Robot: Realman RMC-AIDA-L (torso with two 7-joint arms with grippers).
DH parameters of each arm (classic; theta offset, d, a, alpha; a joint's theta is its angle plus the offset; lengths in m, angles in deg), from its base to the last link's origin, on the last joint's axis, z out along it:
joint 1: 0 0.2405 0 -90
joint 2: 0 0 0 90
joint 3: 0 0.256 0 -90
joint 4: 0 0 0 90
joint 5: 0 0.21 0 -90
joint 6: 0 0 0 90
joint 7: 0 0.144 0 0
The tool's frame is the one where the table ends.
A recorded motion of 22 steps. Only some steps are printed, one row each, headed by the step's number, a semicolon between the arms.
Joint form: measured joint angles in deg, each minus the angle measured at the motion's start. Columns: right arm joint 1, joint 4, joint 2, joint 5, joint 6, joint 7, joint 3; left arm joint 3, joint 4, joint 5, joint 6, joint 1, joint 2, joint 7.
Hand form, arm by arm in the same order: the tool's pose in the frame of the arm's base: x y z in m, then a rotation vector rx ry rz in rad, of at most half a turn. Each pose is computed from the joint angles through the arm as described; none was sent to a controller.
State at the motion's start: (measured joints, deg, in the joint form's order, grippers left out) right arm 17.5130 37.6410 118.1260 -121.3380 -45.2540 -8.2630 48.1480; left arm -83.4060 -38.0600 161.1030 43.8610 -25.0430 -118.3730 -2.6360
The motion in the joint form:
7: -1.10 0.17 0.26 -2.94 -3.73 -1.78 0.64; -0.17 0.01 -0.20 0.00 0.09 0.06 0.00
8: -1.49 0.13 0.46 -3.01 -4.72 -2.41 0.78; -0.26 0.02 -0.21 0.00 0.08 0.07 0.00
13: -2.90 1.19 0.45 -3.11 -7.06 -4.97 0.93; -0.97 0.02 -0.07 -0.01 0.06 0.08 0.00
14: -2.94 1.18 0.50 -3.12 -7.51 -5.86 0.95; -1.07 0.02 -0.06 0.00 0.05 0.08 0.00
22: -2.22 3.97 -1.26 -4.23 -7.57 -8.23 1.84; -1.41 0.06 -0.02 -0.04 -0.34 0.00 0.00
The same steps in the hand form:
7: 0.2809 0.3287 -0.0545 -1.6213 0.6764 0.6776; -0.2425 0.4103 0.0316 -1.5436 -0.4147 -0.7807
8: 0.2812 0.3269 -0.0532 -1.6093 0.6630 0.6782; -0.2427 0.4104 0.0321 -1.5420 -0.4151 -0.7807
13: 0.2807 0.3219 -0.0477 -1.5815 0.6151 0.6748; -0.2439 0.4111 0.0349 -1.5313 -0.4163 -0.7799
14: 0.2802 0.3217 -0.0470 -1.5794 0.5983 0.6682; -0.2440 0.4112 0.0353 -1.5297 -0.4163 -0.7801
22: 0.2694 0.3321 -0.0335 -1.5848 0.5123 0.6789; -0.2419 0.4130 0.0359 -1.5268 -0.4145 -0.7850

